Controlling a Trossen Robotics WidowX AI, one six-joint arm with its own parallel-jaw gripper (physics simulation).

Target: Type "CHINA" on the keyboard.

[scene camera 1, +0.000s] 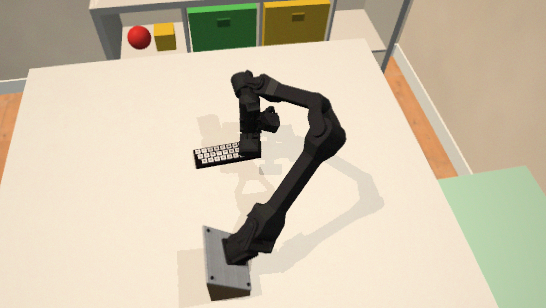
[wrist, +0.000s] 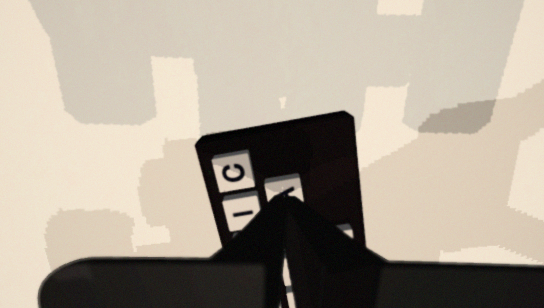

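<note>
The black keyboard with white letter keys lies on the table. In the scene view its right end is partly hidden by the gripper. In the wrist view the C key is at the keyboard's end, with the I key beside it. The A key is in the adjoining row, its lower part covered by the fingertips. My gripper is shut and empty, pointing down at the keyboard's right end, with its tips over the A key. Whether the tips touch the key cannot be told. The H and N keys cannot be made out.
The arm's grey base plate stands on the near part of the white table. Behind the table is a shelf unit with a red ball, a yellow block, a green bin and a yellow bin. A green surface is at the right.
</note>
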